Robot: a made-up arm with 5 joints.
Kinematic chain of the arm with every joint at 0, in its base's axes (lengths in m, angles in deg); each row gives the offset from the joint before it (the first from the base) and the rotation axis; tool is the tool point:
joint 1: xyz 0 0 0.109 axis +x
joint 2: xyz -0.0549 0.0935 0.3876 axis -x
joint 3: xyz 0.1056 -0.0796 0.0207 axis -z
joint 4: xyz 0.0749 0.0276 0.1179 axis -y
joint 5: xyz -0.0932 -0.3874 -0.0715 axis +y
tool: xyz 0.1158 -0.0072 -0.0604
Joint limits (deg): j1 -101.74..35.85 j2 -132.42..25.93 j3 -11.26..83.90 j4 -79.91..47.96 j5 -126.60..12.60
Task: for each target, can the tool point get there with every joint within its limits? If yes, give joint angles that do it. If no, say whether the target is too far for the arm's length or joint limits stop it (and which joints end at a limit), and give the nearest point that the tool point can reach.
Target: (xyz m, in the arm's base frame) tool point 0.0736 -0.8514 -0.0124
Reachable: no: joint limits stop it (at a limit: joint 1, joint 4, joint 5) | nearest point 0.0639 -0.5864 0.1732 | short by 0.324 m
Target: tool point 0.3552 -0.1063 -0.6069
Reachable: no: joint limits stop it (at a limit: joint 1, joint 2, joint 5) | nearest point 0.2279 -0.0062 -0.2840 | short by 0.361 m
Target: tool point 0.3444 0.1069 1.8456
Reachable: no: too far | nearest point 0.1655 0.0516 0.9470 | short by 0.918 m
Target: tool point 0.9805 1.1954 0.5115
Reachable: no: too far | nearest point 0.2318 0.7791 0.3713 | short by 0.868 m
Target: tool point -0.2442 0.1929 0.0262
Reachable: yes | joints -43.12 -115.09 68.16 8.48 -12.85
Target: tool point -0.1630 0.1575 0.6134
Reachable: yes | joints -53.89 -6.32 51.85 8.70 -31.10
